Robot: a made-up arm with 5 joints. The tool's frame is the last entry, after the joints. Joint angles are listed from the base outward. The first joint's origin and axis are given. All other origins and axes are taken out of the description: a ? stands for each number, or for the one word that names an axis. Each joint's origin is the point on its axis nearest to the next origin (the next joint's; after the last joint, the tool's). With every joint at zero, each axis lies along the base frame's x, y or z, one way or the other. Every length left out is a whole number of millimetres.
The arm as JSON. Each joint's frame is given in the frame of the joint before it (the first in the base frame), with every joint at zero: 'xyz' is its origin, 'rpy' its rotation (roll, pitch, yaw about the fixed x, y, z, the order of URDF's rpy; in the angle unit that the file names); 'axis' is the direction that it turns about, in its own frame. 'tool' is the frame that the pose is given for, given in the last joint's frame.
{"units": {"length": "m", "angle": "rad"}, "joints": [
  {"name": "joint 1", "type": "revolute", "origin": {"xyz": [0.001, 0.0, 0.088], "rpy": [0.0, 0.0, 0.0]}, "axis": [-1.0, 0.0, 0.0]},
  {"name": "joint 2", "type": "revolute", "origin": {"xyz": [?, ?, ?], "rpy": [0.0, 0.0, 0.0]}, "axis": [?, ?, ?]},
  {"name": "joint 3", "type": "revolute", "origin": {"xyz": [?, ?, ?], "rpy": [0.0, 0.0, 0.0]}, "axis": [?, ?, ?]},
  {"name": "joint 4", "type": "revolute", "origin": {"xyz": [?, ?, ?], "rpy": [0.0, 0.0, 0.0]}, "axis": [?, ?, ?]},
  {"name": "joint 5", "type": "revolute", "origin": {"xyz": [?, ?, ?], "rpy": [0.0, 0.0, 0.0]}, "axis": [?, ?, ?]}
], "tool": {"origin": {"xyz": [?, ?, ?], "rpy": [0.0, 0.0, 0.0]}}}
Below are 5 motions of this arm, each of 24 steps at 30 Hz.
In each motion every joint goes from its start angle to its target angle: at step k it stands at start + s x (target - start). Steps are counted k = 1, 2, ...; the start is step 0. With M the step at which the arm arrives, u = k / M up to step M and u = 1 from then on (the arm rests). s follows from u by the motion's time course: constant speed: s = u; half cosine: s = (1 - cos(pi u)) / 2; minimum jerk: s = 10 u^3 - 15 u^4 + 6 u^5.
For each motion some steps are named. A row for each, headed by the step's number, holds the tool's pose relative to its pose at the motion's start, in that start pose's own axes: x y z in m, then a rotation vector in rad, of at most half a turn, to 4 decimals.
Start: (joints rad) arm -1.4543 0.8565 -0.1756 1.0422 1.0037
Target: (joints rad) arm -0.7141 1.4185 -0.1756 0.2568 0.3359
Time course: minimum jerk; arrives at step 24
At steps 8, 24:
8: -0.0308 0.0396 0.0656 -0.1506 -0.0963 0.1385
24: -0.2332 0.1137 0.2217 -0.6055 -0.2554 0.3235

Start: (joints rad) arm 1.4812 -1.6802 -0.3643 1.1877 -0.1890
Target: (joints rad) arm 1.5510 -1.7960 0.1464 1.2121 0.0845
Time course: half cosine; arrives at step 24
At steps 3, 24:
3: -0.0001 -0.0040 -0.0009 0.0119 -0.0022 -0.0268
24: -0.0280 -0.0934 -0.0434 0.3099 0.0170 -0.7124

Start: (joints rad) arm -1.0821 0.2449 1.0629 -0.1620 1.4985
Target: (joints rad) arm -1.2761 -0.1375 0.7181 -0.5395 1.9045
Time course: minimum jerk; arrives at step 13
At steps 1, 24:
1: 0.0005 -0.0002 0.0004 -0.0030 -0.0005 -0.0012
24: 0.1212 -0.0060 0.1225 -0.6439 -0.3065 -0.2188

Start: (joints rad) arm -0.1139 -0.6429 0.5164 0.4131 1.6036
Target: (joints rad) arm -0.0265 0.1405 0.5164 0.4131 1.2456
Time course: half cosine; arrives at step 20
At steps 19, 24:
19: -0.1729 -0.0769 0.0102 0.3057 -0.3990 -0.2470
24: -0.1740 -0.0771 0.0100 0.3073 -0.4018 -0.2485

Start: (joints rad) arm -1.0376 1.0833 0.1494 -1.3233 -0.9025
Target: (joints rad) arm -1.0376 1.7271 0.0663 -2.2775 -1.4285
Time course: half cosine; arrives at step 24
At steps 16, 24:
16: 0.0532 0.1249 0.0771 0.8023 -0.1468 0.3645
24: 0.0606 0.1378 0.1225 1.0574 -0.2769 0.5432

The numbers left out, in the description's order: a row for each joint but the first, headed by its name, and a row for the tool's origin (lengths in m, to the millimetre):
joint 2: xyz 0.0 -0.348 0.149, axis 0.0 0.0 -1.0
joint 3: xyz -0.19 0.024 0.0, axis 1.0 0.0 0.0
joint 4: xyz 0.0 -0.153 0.097, axis 0.0 -1.0 0.0
joint 5: xyz -0.046 0.0 -0.082, axis 0.0 0.0 -1.0
tool: xyz 0.103 0.059 0.0

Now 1 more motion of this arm.
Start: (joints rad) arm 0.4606 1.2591 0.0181 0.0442 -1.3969
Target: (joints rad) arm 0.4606 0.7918 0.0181 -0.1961 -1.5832
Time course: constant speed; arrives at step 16
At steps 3, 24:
3: -0.0263 0.0002 0.0045 0.0464 0.0054 0.1225
24: -0.1424 -0.0344 0.0281 0.2428 0.0556 0.6524

